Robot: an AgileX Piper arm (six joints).
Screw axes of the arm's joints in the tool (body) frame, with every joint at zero. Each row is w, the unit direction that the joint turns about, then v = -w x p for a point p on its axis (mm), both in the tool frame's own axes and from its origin. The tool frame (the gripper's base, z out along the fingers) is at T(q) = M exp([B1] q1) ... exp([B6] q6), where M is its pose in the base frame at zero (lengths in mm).
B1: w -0.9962 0 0.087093 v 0.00 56.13 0.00
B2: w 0 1 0 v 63.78 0.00 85.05
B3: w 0 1 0 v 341.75 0.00 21.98
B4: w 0 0 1 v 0.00 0.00 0.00
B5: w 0 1 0 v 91.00 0.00 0.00
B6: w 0 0 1 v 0.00 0.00 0.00
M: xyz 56.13 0.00 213.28 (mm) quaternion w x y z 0.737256 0 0.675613 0
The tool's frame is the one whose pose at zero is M.
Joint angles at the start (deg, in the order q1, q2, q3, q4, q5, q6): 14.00, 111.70, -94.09, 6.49, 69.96, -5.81
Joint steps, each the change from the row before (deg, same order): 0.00, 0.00, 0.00, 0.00, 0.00, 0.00; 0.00, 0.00, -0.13, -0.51, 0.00, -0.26; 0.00, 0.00, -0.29, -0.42, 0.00, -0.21; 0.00, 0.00, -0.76, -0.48, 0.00, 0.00; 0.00, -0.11, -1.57, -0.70, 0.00, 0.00; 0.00, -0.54, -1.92, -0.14, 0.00, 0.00; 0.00, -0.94, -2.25, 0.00, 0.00, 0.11; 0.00, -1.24, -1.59, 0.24, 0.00, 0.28; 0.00, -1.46, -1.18, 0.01, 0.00, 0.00
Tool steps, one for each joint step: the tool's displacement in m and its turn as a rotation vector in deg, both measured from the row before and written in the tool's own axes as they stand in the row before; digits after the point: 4 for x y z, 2 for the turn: 0.0000, 0.0000, 0.0000, 0.00, 0.00, 0.00; -0.0003, -0.0007, -0.0006, 0.49, -0.08, -0.45; -0.0007, -0.0006, -0.0012, 0.41, -0.25, -0.38; -0.0020, -0.0006, -0.0032, 0.51, -0.71, -0.23; -0.0040, -0.0007, -0.0075, 0.79, -1.60, -0.37; -0.0044, 0.0003, -0.0123, 0.34, -2.43, -0.22; -0.0049, 0.0008, -0.0168, 0.26, -3.17, -0.11; -0.0030, 0.0013, -0.0164, 0.00, -2.84, 0.16; -0.0019, 0.0011, -0.0164, 0.19, -2.63, -0.19
